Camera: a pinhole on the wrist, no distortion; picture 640 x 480 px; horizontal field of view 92.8 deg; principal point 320.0 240.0 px. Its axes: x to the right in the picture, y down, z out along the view. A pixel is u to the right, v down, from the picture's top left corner.
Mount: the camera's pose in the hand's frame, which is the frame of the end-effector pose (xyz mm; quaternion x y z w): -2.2 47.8 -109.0 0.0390 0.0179 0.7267 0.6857
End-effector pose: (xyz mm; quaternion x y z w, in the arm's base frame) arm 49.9 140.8 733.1 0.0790 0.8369 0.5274 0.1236
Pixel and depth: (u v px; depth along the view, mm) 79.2 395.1 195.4
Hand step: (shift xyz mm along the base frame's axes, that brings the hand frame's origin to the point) 98.7 5.7 -133.2
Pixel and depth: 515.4 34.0 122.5
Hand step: -79.2 85.3 100.9
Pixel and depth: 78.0 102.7 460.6
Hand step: -158.4 209.6 -451.9
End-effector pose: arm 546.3 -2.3 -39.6 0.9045 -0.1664 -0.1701 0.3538
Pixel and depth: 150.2 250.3 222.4
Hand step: -17.9 -13.0 -135.9
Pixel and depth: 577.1 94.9 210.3
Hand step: 10.2 -257.6 68.9
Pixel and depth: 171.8 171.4 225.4
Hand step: 30.3 -48.7 -133.7
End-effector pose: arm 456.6 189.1 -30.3 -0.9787 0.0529 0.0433 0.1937
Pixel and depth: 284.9 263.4 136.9
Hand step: -5.8 -14.8 -35.8
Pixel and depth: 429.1 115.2 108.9
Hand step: 38.1 -84.7 -34.9
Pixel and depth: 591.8 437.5 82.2
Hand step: -64.8 -109.5 -18.8
